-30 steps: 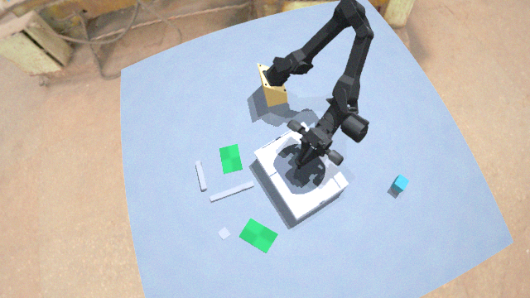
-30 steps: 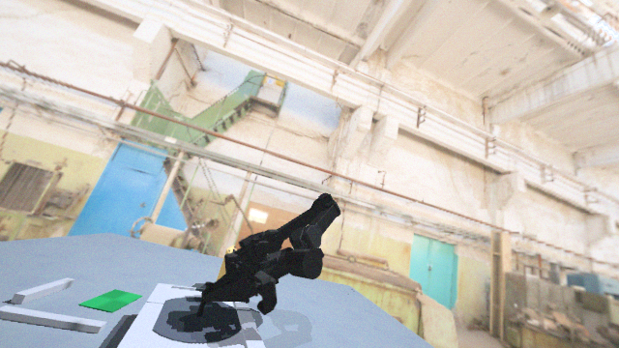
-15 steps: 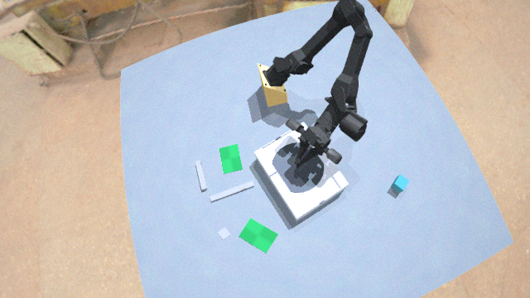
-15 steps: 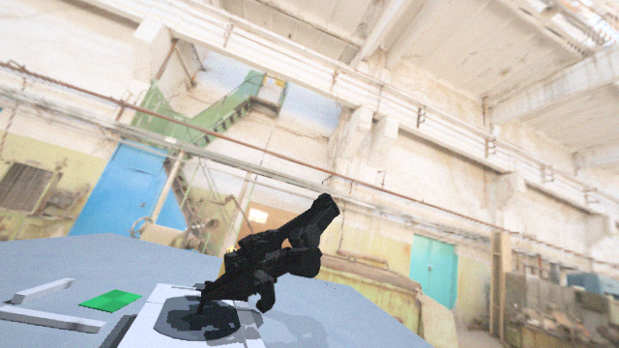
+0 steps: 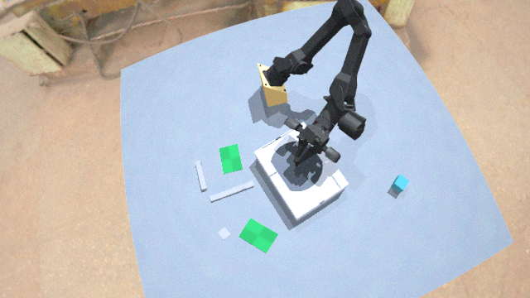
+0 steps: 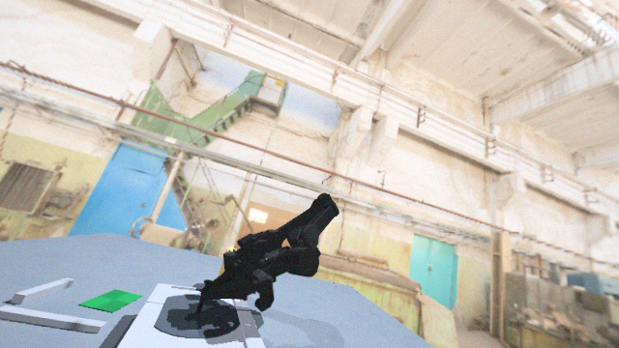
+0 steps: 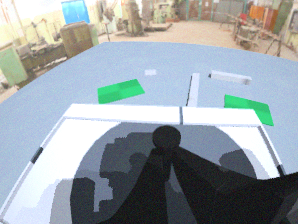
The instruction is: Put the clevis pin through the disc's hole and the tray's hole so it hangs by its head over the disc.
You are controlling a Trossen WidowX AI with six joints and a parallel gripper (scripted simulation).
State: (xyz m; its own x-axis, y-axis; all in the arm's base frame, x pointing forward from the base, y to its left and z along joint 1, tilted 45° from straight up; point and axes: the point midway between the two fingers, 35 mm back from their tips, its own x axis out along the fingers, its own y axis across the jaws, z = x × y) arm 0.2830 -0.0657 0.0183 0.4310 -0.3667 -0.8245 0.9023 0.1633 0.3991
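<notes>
Right now my gripper tip is 10 mm short of the white steel tray, 10 mm to the right of it and 40 mm above it. From my gripper tip the other things lie so: cyan cube (200 mm ahead, 290 mm to the left, 70 mm below); steel clevis pin (right at my gripper tip); grey aluminium disc (30 mm below).
</notes>
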